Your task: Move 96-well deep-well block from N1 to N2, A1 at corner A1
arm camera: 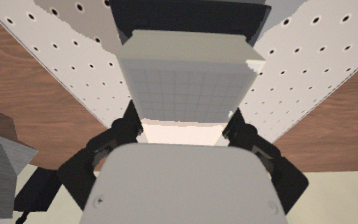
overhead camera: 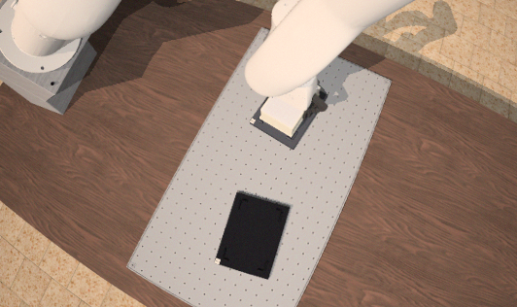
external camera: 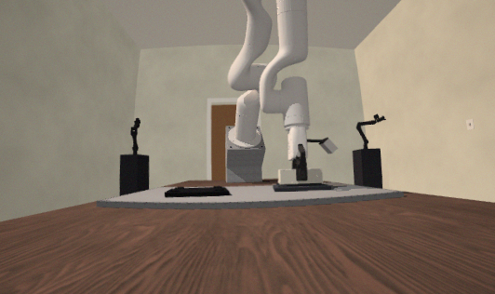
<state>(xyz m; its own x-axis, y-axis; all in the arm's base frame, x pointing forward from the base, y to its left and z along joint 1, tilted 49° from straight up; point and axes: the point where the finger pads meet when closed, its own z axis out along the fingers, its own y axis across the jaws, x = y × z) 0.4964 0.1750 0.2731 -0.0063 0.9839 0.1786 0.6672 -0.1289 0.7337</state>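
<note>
Right now my hand is 3 cm above the plate nest N1. From my hand the other things lie so: cream 96-well deep-well block: right at my hand; black plate nest N2: 9 cm ahead, 29 cm to the right, 3 cm below.
</note>
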